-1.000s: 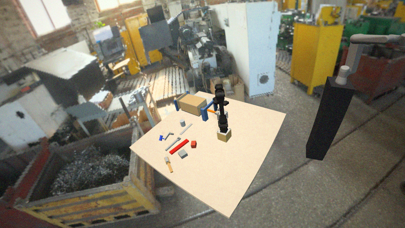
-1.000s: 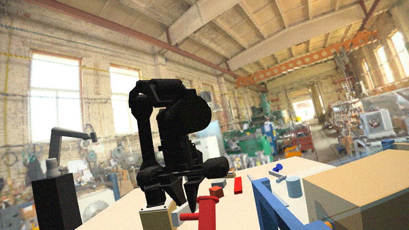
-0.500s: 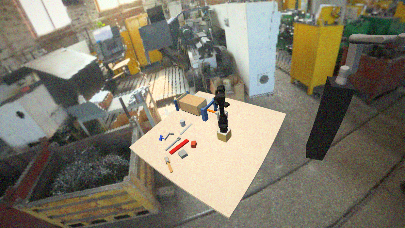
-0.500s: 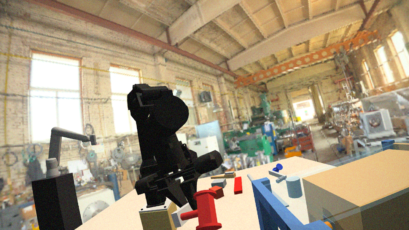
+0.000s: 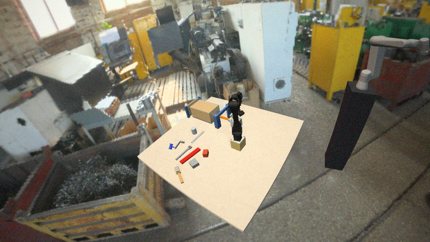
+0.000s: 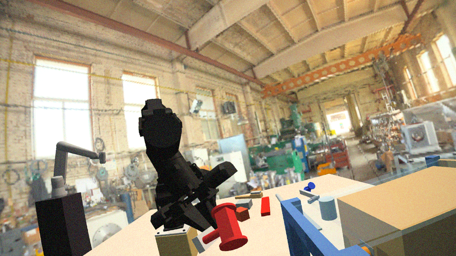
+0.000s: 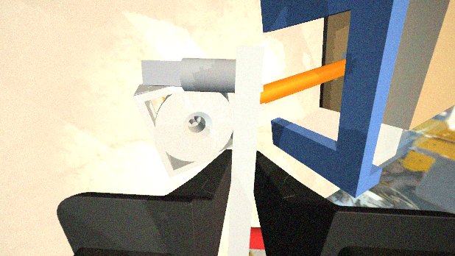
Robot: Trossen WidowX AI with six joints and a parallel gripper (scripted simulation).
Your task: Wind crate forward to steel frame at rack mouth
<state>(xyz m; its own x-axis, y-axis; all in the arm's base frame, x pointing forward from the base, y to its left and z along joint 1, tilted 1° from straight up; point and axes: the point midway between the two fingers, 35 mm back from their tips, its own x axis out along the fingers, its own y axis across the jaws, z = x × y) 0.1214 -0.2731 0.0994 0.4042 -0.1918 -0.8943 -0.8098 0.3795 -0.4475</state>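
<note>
The red-knobbed winch handle is 10 mm to the right of my gripper tip and 10 mm above it. Round my gripper tip: red knob 60 mm to the right, 30 mm above; blue steel frame 150 mm ahead, 60 mm below, 30 mm to the right; grey winch 130 mm below, 30 mm behind, 10 mm to the right.
</note>
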